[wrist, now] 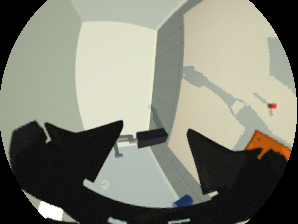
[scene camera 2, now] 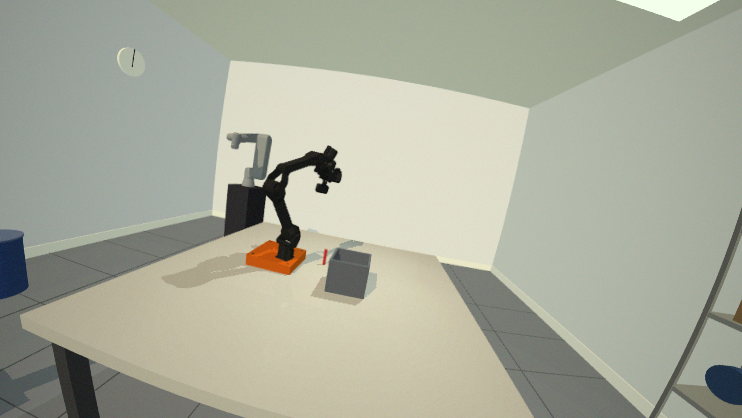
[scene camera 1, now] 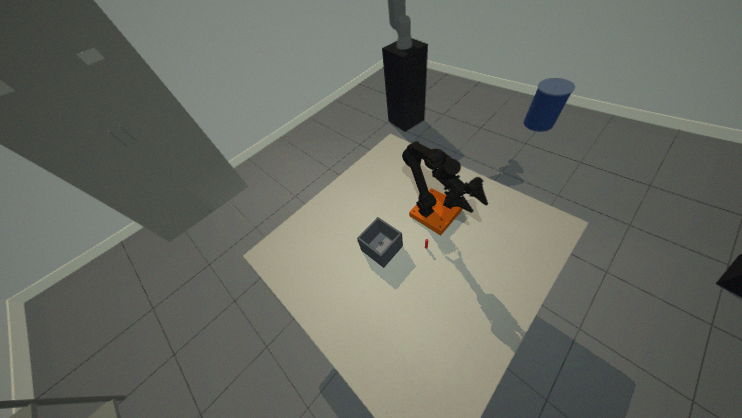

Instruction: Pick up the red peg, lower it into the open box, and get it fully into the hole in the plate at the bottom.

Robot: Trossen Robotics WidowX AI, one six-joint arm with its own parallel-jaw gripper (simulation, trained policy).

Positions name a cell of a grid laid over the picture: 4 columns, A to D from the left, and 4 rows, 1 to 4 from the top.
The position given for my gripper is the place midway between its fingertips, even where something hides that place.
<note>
I see my gripper (scene camera 1: C2) and a grey box (scene camera 2: B3).
The grey box shows as well in scene camera 1 (scene camera 1: C3). My gripper is seen too in the wrist view (wrist: C3). The wrist view does not show the grey box: it is out of frame.
</note>
